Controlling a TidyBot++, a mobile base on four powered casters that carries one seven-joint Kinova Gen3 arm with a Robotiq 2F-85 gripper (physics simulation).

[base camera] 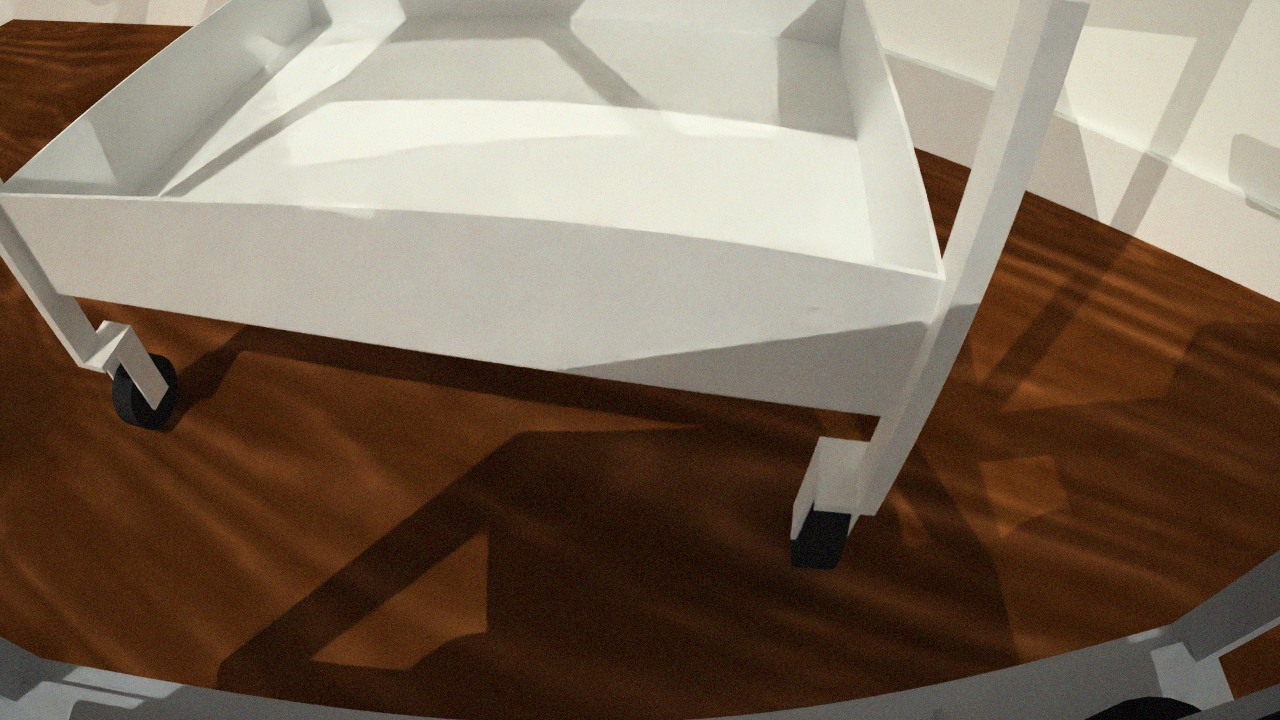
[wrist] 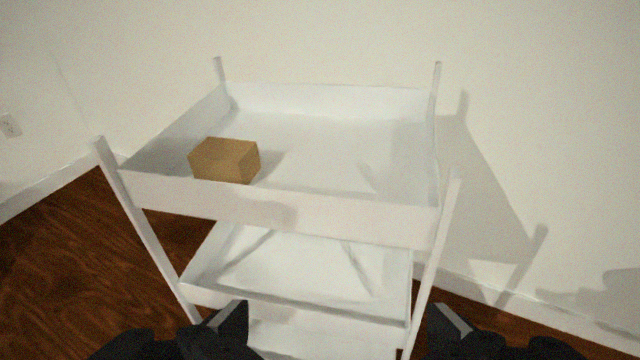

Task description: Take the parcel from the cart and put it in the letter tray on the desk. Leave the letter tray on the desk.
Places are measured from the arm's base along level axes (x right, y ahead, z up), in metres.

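Where they show: gripper, between the fingertips: (wrist: 337, 322).
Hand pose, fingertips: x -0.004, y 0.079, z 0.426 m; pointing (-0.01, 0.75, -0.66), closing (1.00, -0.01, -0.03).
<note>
After its pixels a point has its place.
The parcel (wrist: 224, 160) {x -0.166, y 0.384, z 0.316 m}, a small brown box, sits in the top tray of the white cart (base camera: 501, 277) {x -0.030, y 0.283, z -0.222 m} (wrist: 350, 215) {x 0.012, y 0.274, z 0.308 m}, at the left near the front wall in the wrist view. The cart has several trays one above another. My gripper (wrist: 337, 322) {x -0.004, y 0.079, z 0.426 m} is open, its two dark fingertips wide apart at the bottom of the wrist view. It is apart from the parcel, which lies up and to the left of the fingers in that view. The desk and the letter tray do not show in either view.
The cart's upright post (base camera: 1011, 161) {x 0.108, y 0.243, z -0.143 m} and its black wheels (base camera: 145, 391) {x -0.294, y 0.347, z -0.359 m} (base camera: 819, 539) {x 0.099, y 0.250, z -0.356 m} are close in front of my base (base camera: 554, 707). A wall (wrist: 320, 40) {x -0.036, y 0.833, z 0.365 m} stands behind the cart, and an outlet (wrist: 10, 125) {x -1.532, y 1.213, z 0.004 m} is on the wall at the left.
</note>
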